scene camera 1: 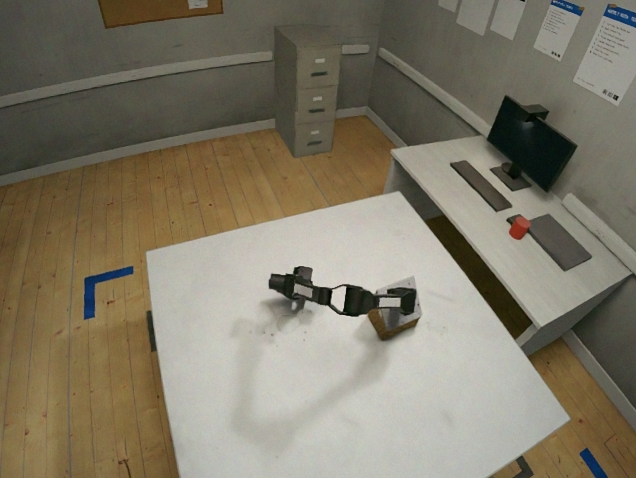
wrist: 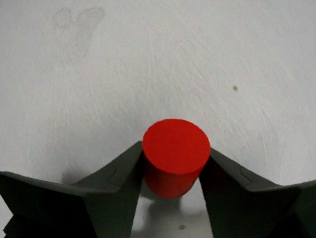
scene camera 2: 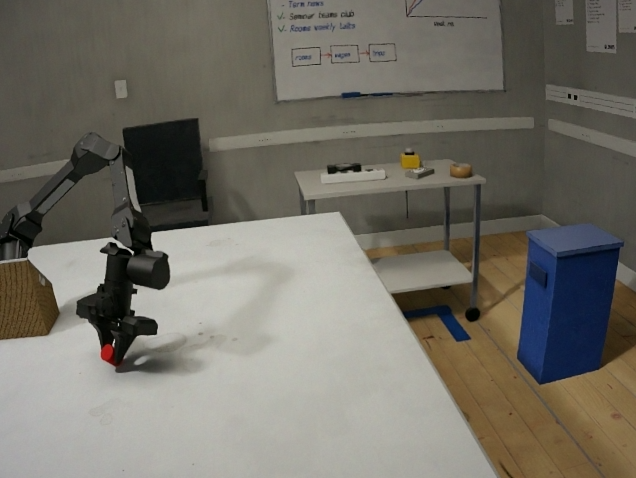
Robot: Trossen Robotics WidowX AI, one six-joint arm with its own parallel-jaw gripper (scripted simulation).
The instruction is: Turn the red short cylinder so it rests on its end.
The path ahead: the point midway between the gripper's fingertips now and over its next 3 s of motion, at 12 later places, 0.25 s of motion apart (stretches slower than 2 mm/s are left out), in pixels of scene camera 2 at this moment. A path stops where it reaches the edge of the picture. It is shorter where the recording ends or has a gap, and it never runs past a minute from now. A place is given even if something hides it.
My gripper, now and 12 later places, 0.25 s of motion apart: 111, 361; 105, 362; 100, 362; 100, 362; 100, 362; 100, 364; 101, 366; 102, 368; 102, 368; 102, 366; 105, 357; 110, 336; 112, 327
